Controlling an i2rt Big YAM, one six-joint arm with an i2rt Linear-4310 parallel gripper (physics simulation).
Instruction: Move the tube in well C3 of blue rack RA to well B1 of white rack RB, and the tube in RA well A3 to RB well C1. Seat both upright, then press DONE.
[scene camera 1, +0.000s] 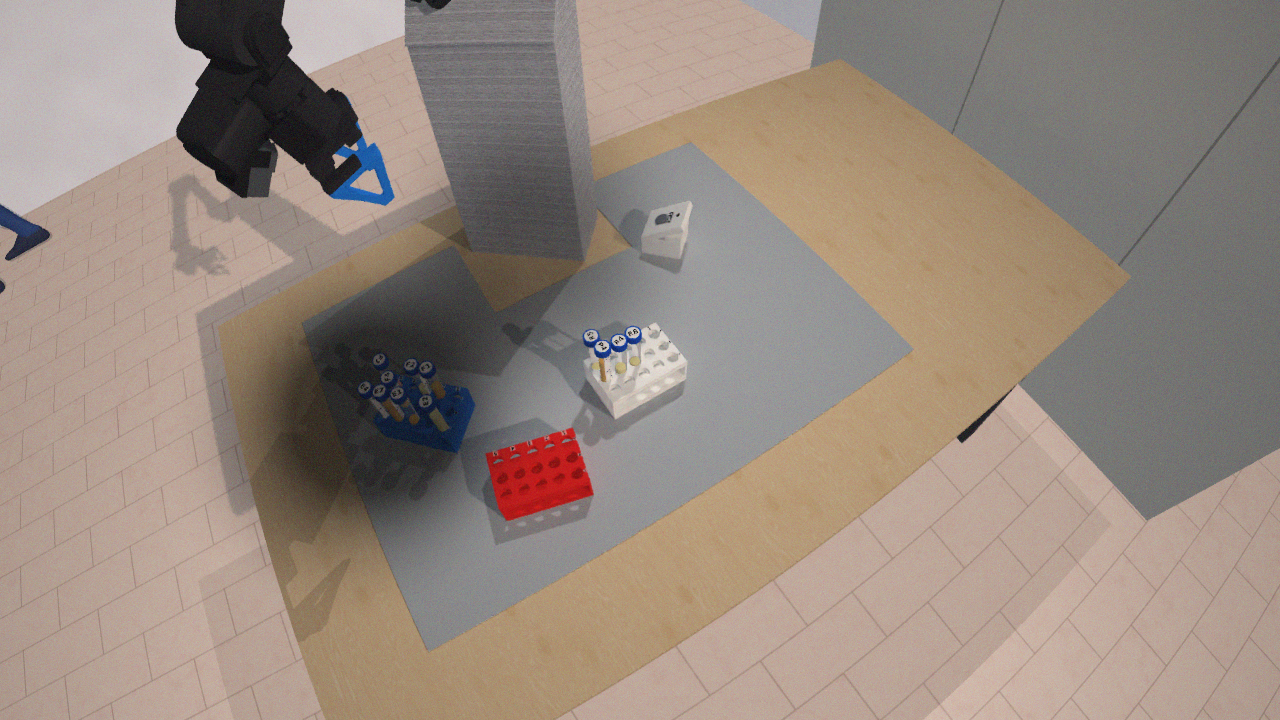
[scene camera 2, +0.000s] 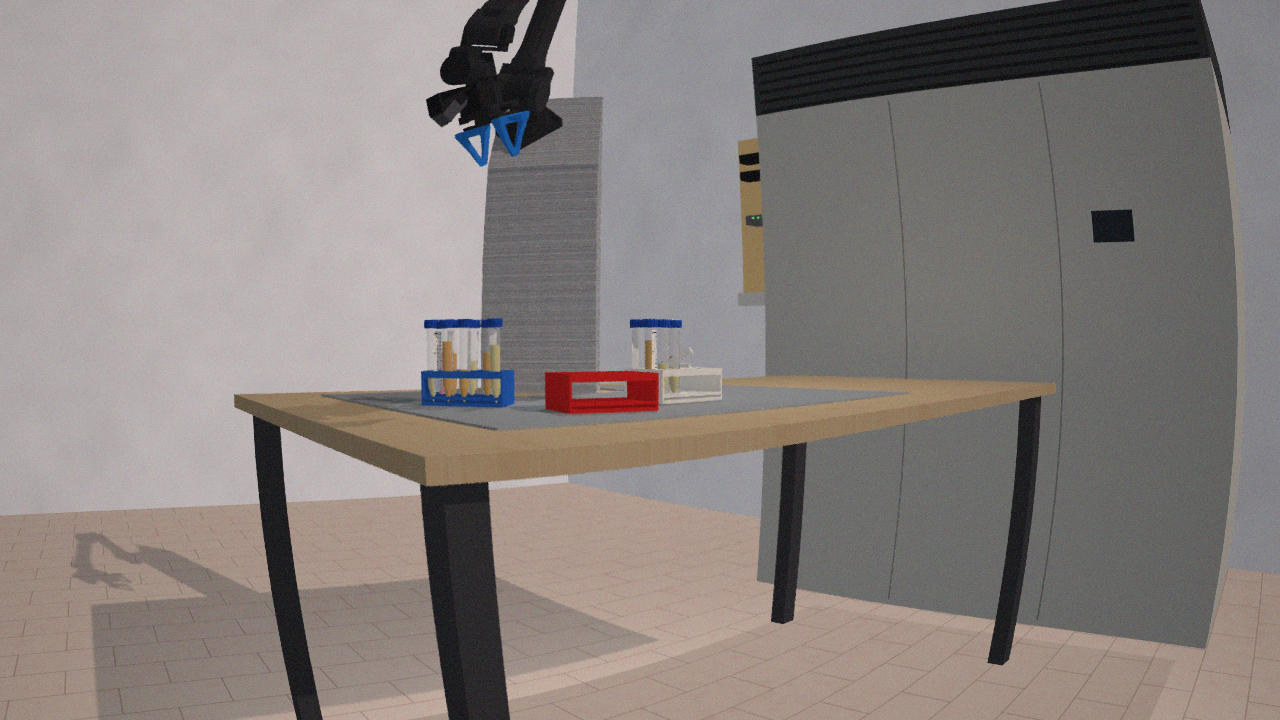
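The blue rack RA stands on the mat's left part and holds several upright blue-capped tubes. Their well labels are too small to read, so I cannot tell which are in C3 and A3. The white rack RB holds several upright blue-capped tubes toward its left side; other wells there are empty. My gripper is open and empty, high above the racks; one finger is mostly hidden in scene camera 1. A white box with a dark round button, seemingly DONE, stands behind RB.
An empty red rack stands between and in front of the two tube racks. A tall grey column rises behind the mat. The wooden table has a large grey cabinet at its right.
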